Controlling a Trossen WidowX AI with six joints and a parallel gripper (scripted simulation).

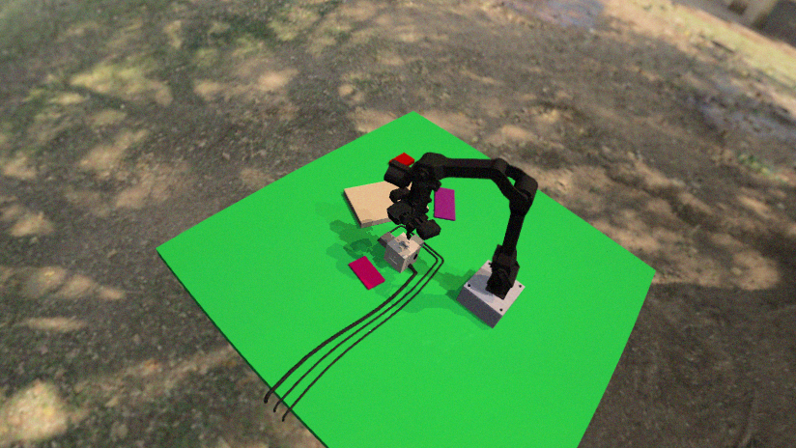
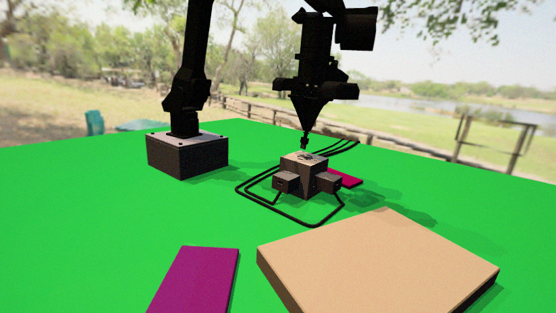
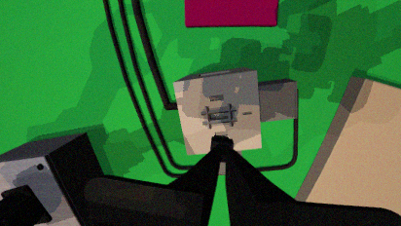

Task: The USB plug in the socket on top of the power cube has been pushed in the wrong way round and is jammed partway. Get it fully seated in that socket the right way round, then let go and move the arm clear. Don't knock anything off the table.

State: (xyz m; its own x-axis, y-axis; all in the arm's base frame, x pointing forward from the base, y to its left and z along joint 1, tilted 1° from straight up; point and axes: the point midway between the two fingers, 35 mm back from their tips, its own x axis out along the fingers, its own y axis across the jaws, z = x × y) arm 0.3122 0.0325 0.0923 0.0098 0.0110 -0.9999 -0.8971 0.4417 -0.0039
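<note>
Right now my gripper tip is 20 mm above the black USB plug. Also, from my gripper tip: pink card: 50 mm ahead, 120 mm to the left, 130 mm below; socket: 10 mm to the left, 70 mm below; tan slab: 180 mm ahead, 180 mm to the right, 120 mm below.
</note>
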